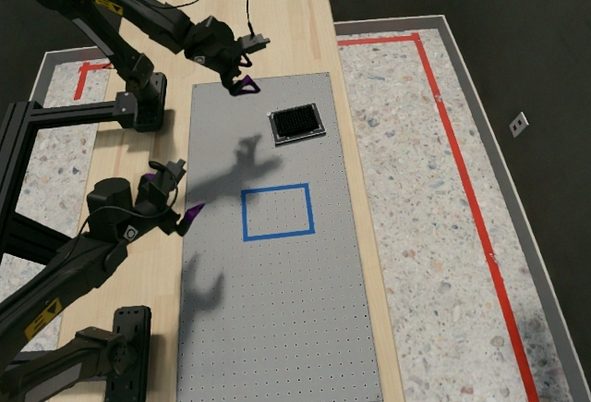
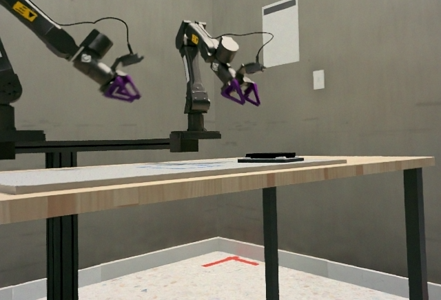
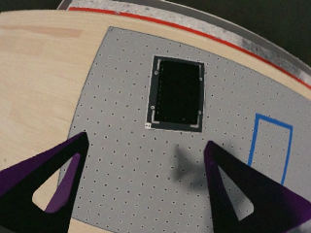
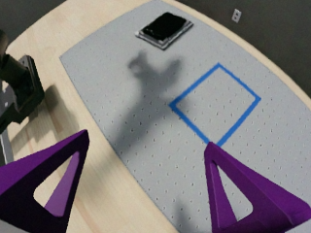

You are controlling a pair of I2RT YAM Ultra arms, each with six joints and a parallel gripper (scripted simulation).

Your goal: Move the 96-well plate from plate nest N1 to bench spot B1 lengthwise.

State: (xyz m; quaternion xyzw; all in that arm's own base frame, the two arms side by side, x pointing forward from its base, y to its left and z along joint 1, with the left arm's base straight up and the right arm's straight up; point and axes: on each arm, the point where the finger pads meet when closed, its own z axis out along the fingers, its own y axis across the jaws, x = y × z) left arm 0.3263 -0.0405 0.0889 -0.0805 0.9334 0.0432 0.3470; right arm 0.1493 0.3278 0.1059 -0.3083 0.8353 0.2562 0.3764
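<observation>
My left gripper is now 170 mm above the black 96-well plate, 110 mm short of it and 40 mm to the left of it. Also, from my left hand: dark plate nest N1: 180 mm below, 110 mm ahead, 40 mm to the right.
</observation>
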